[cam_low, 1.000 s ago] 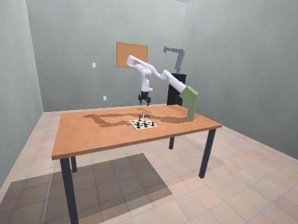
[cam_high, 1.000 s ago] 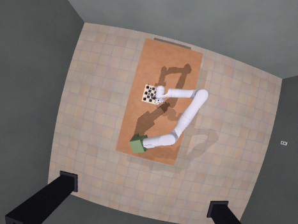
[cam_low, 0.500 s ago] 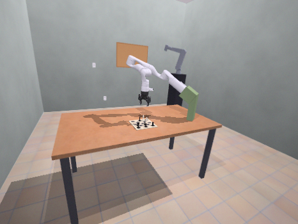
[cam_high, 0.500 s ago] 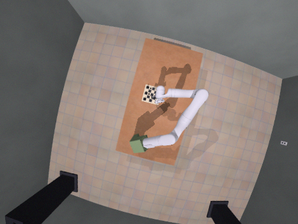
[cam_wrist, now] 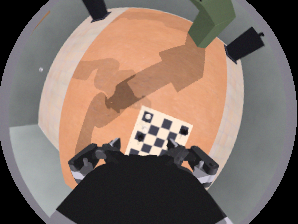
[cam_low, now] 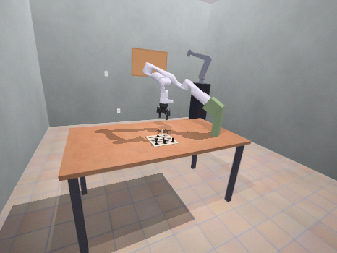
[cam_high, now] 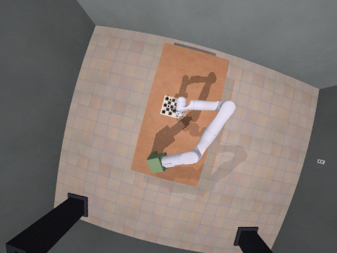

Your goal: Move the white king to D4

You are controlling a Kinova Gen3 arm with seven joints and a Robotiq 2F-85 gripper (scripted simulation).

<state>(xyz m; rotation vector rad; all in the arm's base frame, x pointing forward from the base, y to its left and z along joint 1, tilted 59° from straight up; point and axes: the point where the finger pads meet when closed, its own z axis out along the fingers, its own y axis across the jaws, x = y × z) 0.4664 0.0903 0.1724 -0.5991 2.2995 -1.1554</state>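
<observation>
Now: hand 14 cm above the white king. Also, from my hand: white piece: 4 cm behind, 16 cm below; chessboard: 5 cm ahead, 7 cm to the left, 17 cm below.
</observation>
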